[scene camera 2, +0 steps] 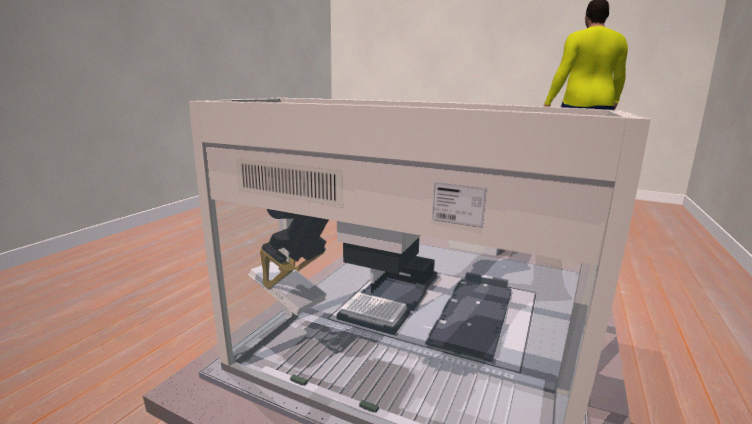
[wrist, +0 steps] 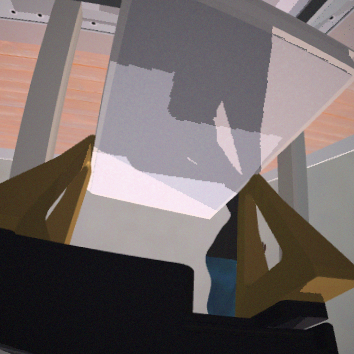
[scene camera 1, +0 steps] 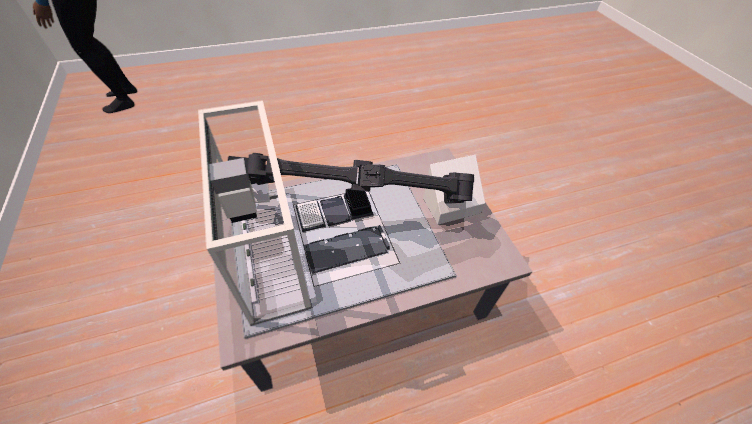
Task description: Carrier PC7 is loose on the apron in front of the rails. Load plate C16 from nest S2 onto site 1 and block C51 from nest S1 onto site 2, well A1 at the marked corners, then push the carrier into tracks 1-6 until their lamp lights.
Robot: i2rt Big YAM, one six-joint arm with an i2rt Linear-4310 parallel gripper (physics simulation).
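Seen in the pictures: gripper, fingertip midpoint: (wrist: 172, 158) (scene camera 1: 257, 182); arm's base, origin of the base link: (scene camera 1: 453, 188).
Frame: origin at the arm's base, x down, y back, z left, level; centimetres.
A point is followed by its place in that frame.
My gripper (scene camera 2: 281, 276) {x -2.8, y -80.0, z -14.1 cm} (wrist: 172, 158) {x -2.8, y -80.0, z -14.1 cm} is shut on a pale plate (scene camera 2: 301, 296) (wrist: 195, 100), held tilted in the air at the enclosure's left side in scene camera 2; its label is unreadable. Carrier PC7 (scene camera 1: 342, 249) {x 10.8, y -49.7, z 15.0 cm} (scene camera 2: 471, 322) {x 10.8, y -52.5, z 15.6 cm}, dark and flat with small pale marks, lies on the apron before the rails (scene camera 1: 276, 276) (scene camera 2: 344, 363). Beside it, a silvery well plate (scene camera 1: 310, 214) (scene camera 2: 374, 309) sits in the nest nearest the rails. The middle nest (scene camera 1: 335, 209) {x 10.8, y -49.7, z -6.0 cm} is dark and holds no visible labware. A black block (scene camera 1: 359, 204) {x 6.9, y -39.5, z -3.9 cm} (scene camera 2: 419, 268) {x 6.7, y -42.0, z -2.7 cm} sits in the far nest.
The pale enclosure frame (scene camera 1: 269, 136) {x -36.0, y -69.4, z -0.7 cm} (scene camera 2: 410, 126) {x -33.9, y -88.0, z 17.0 cm} stands over the rails. A grey and black unit (scene camera 1: 230, 183) {x -31.4, y -81.8, z 13.8 cm} (scene camera 2: 379, 255) {x -17.3, y -88.0, z 13.2 cm} hangs inside, close to my wrist. Small green blocks (scene camera 2: 299, 379) sit at the rails' outer ends. People (scene camera 1: 97, 57) (scene camera 2: 595, 68) stand beyond the table.
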